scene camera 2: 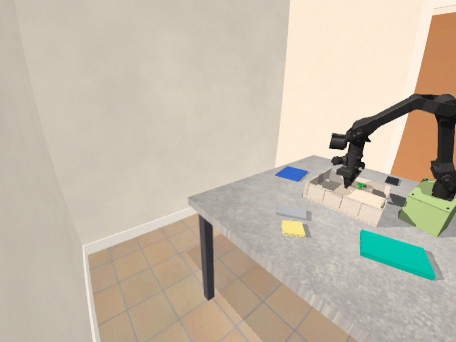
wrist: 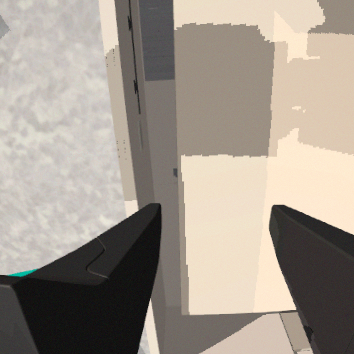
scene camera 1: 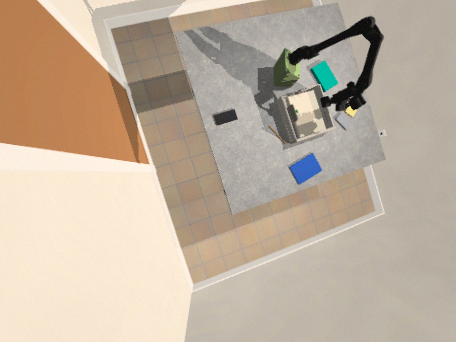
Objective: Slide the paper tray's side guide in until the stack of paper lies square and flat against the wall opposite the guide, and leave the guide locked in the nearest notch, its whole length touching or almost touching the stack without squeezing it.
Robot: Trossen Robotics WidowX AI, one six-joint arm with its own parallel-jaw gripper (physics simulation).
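Places are measured from the arm's base along level axes (x ahead, y left, z up), in centimetres.
Pixels of known places: gripper, fingertip midpoint: (scene camera 2: 347, 186) (wrist: 215, 215); arm's base, link origin: (scene camera 2: 443, 193) (scene camera 1: 292, 59).
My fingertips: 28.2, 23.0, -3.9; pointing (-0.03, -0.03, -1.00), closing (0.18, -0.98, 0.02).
Note:
Ahead of a thing's pixels: the offset from my fingertips to its top centre, as dx, dy, dz. "spot": to the spot under its first point.
The paper tray {+3.7, -10.8, -1.6} (scene camera 1: 283, 119) (scene camera 2: 345, 202) (wrist: 115, 100) stands on the table. The cream paper stack {+2.9, -8.7, -7.0} (scene camera 1: 304, 106) (scene camera 2: 367, 199) (wrist: 225, 225) lies inside it, partly shadowed. In the wrist view a narrow gap shows between the stack's left edge and the tray wall opposite the guide. The guide's green tab {spot: +2.6, -18.6, -3.2} (scene camera 1: 297, 111) (scene camera 2: 361, 185) shows at the stack's other side; the guide does not show in the wrist view, so its contact along the stack cannot be told. My gripper (scene camera 1: 325, 102) (scene camera 2: 346, 185) (wrist: 215, 215) is partly open and empty. It points down at the opposite wall, one finger over the gap, the other over the stack.
A green block (scene camera 1: 286, 71) (scene camera 2: 430, 207) carries the arm. A teal slab {-25.7, +10.8, -9.3} (scene camera 1: 324, 76) (scene camera 2: 397, 253), yellow pad {+0.8, +30.8, -10.0} (scene camera 1: 351, 112) (scene camera 2: 293, 228), grey slab {+9.0, +23.2, -10.1} (scene camera 1: 342, 120) (scene camera 2: 292, 212), blue slab {+42.1, -11.5, -10.3} (scene camera 1: 305, 168) (scene camera 2: 291, 173), black block {+1.4, -66.8, -10.3} (scene camera 1: 225, 117) (scene camera 2: 392, 180) and brown stick {+15.8, -31.1, -10.4} (scene camera 1: 276, 133) lie around the tray.

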